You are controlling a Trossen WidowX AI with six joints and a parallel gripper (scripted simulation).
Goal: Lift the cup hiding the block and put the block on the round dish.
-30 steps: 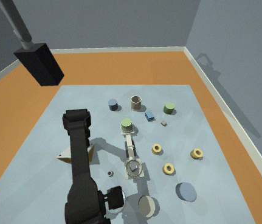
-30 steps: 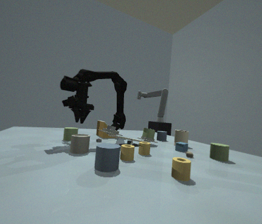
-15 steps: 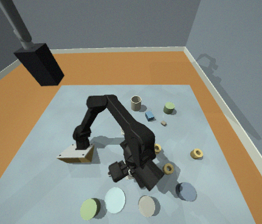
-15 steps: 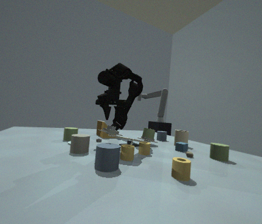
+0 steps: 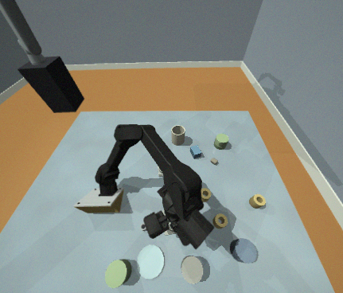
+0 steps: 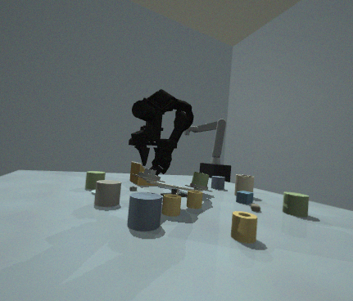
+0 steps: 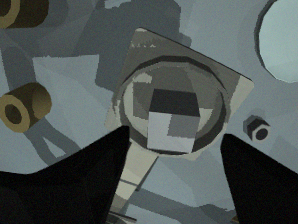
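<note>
My gripper tip is now 3 cm above the grey block. Also, from my gripper tip: pale round dish (13 cm to the right, 11 cm below, 9 cm behind); blue cube (36 cm to the left, 13 cm ahead, 9 cm below); brown lump (30 cm to the left, 22 cm ahead, 10 cm below).
</note>
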